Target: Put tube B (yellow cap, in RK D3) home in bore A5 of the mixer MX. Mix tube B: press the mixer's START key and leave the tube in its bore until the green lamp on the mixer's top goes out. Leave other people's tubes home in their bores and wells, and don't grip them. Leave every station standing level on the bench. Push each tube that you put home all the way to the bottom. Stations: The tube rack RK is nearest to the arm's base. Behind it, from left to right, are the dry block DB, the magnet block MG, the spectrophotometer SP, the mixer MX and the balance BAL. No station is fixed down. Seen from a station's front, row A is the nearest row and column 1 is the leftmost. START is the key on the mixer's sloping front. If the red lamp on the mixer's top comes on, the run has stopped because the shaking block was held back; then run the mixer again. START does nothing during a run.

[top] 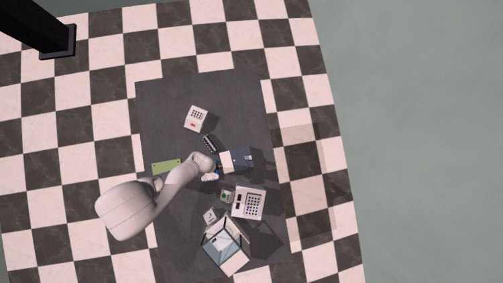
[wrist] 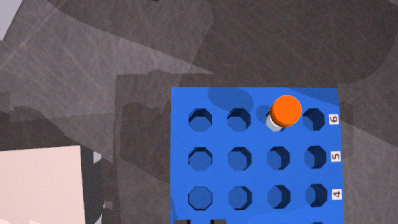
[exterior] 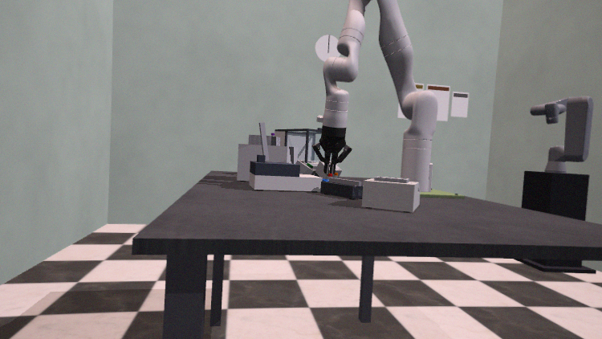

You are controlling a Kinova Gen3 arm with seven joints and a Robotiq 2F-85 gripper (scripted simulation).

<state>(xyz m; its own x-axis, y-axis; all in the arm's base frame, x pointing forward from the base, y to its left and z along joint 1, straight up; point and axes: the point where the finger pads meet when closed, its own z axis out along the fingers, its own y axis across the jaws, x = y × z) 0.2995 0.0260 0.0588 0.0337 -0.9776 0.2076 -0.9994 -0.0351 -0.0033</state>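
Now: the blue tube rack RK 5 cm below my hand, 3 cm behind it and 1 cm to the right of it. Also, from my hand: print key (29 cm to the right, 7 cm behind); then green start key (18 cm to the right, 4 cm ahead); then magnet block (17 cm to the left, 5 cm below, 1 cm behind).
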